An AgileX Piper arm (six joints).
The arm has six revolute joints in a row. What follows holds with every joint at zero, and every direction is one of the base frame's.
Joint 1 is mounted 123 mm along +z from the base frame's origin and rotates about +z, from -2.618 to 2.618 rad.
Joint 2 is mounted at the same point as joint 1 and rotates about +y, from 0 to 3.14 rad.
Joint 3 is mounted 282.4 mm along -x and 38.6 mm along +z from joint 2 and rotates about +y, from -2.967 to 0 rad.
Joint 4 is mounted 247.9 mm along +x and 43.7 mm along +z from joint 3 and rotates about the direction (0.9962, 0, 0.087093), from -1.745 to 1.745 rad.
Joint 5 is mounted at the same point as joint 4 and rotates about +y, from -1.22 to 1.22 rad.
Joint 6 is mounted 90.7 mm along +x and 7.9 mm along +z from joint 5 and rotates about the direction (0.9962, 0, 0.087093), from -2.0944 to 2.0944 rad.
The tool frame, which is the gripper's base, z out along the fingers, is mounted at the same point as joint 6; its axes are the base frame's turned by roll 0, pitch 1.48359 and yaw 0 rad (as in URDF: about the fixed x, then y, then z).
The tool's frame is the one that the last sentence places.
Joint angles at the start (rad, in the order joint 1, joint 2, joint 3, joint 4, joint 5, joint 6): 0.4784, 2.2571, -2.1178, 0.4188, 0.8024, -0.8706
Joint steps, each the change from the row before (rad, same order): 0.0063, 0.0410, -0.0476, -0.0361, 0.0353, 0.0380; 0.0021, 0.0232, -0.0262, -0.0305, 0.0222, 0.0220; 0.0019, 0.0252, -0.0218, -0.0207, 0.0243, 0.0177; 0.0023, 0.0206, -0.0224, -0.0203, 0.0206, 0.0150; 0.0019, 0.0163, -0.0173, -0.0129, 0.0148, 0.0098; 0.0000, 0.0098, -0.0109, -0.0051, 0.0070, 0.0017; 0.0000, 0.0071, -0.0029, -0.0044, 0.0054, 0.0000; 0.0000, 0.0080, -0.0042, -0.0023, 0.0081, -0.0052; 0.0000, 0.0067, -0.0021, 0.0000, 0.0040, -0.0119; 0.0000, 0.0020, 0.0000, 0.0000, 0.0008, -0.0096; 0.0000, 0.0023, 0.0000, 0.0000, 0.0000, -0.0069; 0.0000, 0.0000, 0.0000, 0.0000, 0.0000, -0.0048; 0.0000, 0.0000, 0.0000, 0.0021, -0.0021, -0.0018; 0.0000, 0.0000, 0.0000, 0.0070, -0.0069, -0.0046; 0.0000, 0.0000, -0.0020, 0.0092, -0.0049, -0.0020
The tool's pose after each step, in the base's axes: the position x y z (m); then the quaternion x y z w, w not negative. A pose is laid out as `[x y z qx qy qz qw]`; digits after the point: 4 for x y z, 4 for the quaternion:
[0.4537 0.2675 0.2533 -0.5086 0.7751 0.1160 0.3564]
[0.4563 0.2684 0.2472 -0.5105 0.7801 0.1087 0.3450]
[0.4584 0.2697 0.2388 -0.5123 0.7857 0.1052 0.3303]
[0.4601 0.2709 0.2332 -0.5141 0.7894 0.1006 0.3199]
[0.4614 0.2720 0.2287 -0.5154 0.7919 0.0978 0.3124]
[0.4625 0.2723 0.2263 -0.5166 0.7925 0.0963 0.3094]
[0.4631 0.2724 0.2230 -0.5183 0.7934 0.0949 0.3047]
[0.4635 0.2725 0.2196 -0.5220 0.7932 0.0939 0.2993]
[0.4639 0.2728 0.2164 -0.5274 0.7911 0.0927 0.2958]
[0.4640 0.2729 0.2153 -0.5313 0.7889 0.0915 0.2949]
[0.4642 0.2730 0.2141 -0.5341 0.7874 0.0905 0.2942]
[0.4642 0.2730 0.2141 -0.5360 0.7861 0.0898 0.2944]
[0.4642 0.2732 0.2142 -0.5361 0.7856 0.0903 0.2955]
[0.4645 0.2738 0.2147 -0.5357 0.7842 0.0922 0.2993]
[0.4647 0.2745 0.2157 -0.5341 0.7834 0.0956 0.3031]

